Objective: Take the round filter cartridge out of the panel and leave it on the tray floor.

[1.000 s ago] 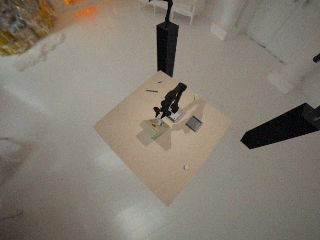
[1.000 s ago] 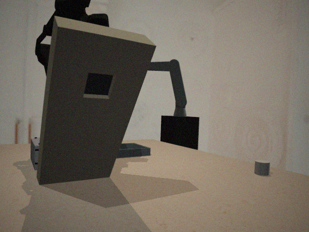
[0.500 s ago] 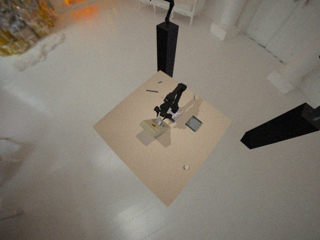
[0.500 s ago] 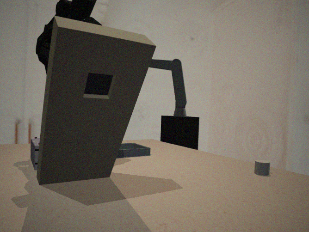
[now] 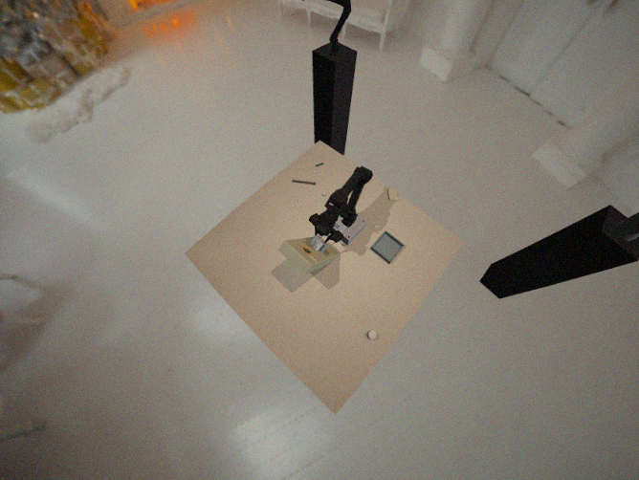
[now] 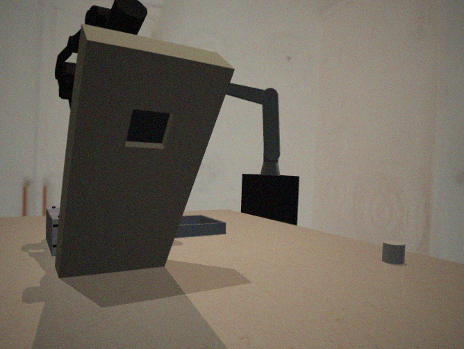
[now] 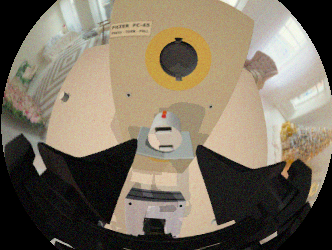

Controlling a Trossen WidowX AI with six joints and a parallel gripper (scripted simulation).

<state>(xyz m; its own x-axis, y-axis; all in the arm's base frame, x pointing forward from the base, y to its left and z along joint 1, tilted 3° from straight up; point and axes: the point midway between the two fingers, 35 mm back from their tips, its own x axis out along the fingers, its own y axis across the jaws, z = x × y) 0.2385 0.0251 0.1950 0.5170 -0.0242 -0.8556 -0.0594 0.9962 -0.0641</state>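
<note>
The round filter cartridge lies 2 cm ahead of my gripper tip and 4 cm below it. Also, from my gripper tip: tan service panel: 6 cm ahead, 6 cm below; grey tray: 33 cm behind, 26 cm to the left, 23 cm below.
</note>
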